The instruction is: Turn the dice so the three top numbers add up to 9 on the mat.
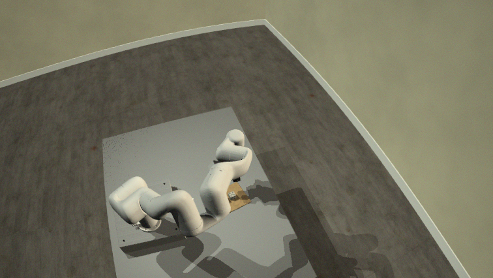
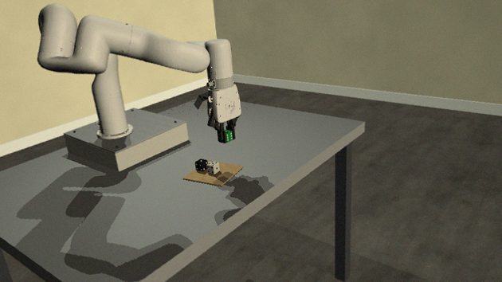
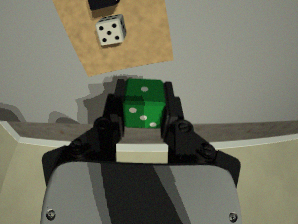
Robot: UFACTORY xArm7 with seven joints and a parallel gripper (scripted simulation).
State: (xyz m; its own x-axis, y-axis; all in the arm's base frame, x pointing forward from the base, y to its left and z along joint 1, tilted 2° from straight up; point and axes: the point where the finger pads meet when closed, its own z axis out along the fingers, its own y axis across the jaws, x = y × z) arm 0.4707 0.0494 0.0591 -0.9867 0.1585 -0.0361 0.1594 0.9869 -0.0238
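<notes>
The white die is 110 mm below my hand, 40 mm to the right of it and 40 mm behind it. Also, from my hand: black die (110 mm below, 80 mm behind, 40 mm to the right); then green die (10 mm below); then tan mat (120 mm below, 40 mm to the right, 40 mm behind).
</notes>
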